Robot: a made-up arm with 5 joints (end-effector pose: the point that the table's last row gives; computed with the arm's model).
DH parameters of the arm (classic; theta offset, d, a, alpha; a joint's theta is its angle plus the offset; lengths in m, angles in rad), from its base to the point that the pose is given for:
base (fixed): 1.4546 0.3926 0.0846 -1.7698
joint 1: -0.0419 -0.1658 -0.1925 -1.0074
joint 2: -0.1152 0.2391 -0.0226 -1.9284
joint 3: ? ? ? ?
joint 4: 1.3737 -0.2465 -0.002 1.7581
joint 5: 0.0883 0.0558 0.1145 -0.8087
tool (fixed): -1.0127 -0.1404 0 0
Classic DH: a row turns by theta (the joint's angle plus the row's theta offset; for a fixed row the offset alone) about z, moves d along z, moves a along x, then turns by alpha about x.
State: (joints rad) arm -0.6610 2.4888 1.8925 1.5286 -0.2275
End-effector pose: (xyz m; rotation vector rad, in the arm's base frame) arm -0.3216 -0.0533 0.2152 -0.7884 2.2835 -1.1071
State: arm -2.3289 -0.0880 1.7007 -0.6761 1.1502
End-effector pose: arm 0.3512 0.3190 0.4591 -2.1404 1.8902 1.0331
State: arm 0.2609 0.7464 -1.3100 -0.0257 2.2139
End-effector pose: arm 0.1856 -0.2071 0.2833 -0.4425 2.5124 0.3705
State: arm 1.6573 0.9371 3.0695 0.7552 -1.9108
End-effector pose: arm -0.1345 -0.3021 0.9212 1.1732 0.6868 2.6308
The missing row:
joint 3: -0.3528 0.0769 -0.0226 2.3725
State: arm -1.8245 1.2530 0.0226 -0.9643 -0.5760
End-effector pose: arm 0.4579 0.1837 0.0375 -0.1800 -0.1980 -0.5096
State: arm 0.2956 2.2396 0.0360 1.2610 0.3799
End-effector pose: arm -0.0499 -0.1509 0.6341 0.6056 -2.4913 0.8740
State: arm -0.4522 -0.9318 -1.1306 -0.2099 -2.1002
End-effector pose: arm 0.0280 0.1087 0.4774 -0.3040 -2.4135 -1.9531
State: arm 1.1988 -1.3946 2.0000 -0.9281 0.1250
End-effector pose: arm 0.3254 -0.0338 0.2818 0.5571 -0.3072 0.3247
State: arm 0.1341 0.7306 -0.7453 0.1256 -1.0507
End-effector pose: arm 0.4618 -0.1640 0.4053 2.5927 0.4963 -0.2240
